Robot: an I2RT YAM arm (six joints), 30 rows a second.
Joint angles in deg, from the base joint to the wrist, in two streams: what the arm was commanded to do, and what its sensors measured. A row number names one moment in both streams.
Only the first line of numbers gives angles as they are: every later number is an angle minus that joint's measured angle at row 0.
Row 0, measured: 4.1 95.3 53.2 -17.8 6.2 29.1
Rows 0 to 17, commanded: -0.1 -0.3 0.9 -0.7 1.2 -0.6; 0.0 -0.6 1.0 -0.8 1.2 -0.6; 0.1 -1.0 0.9 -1.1 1.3 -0.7; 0.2 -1.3 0.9 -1.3 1.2 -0.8; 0.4 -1.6 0.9 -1.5 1.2 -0.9; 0.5 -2.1 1.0 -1.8 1.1 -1.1; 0.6 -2.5 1.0 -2.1 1.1 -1.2; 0.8 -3.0 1.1 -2.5 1.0 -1.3; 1.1 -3.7 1.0 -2.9 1.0 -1.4; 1.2 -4.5 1.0 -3.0 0.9 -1.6; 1.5 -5.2 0.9 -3.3 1.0 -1.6; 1.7 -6.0 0.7 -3.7 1.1 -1.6; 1.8 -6.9 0.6 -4.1 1.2 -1.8; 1.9 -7.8 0.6 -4.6 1.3 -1.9; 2.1 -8.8 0.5 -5.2 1.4 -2.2; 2.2 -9.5 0.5 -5.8 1.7 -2.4; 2.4 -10.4 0.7 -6.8 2.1 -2.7; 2.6 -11.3 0.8 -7.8 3.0 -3.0
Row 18, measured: 2.0 -8.8 0.0 -3.3 0.1 -1.3
